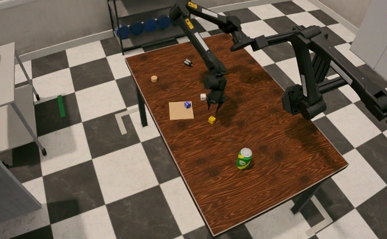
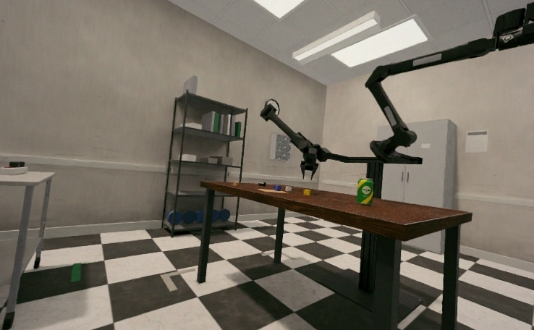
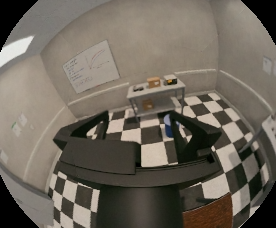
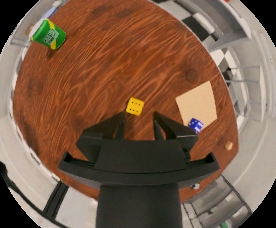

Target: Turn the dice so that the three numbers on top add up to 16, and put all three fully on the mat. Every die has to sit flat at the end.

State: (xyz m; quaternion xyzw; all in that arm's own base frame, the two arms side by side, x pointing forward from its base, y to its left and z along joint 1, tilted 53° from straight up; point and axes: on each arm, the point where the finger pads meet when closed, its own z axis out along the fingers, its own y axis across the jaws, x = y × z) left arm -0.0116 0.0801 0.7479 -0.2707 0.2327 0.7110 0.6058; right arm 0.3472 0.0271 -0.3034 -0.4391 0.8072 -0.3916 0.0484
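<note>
The yellow die is 80 mm below my right hand. The rest, counted from my right hand: tan mat (130 mm ahead, 150 mm to the right, 100 mm below); blue die (80 mm ahead, 160 mm to the right, 80 mm below); white die (40 mm behind, 180 mm to the right, 80 mm below).
</note>
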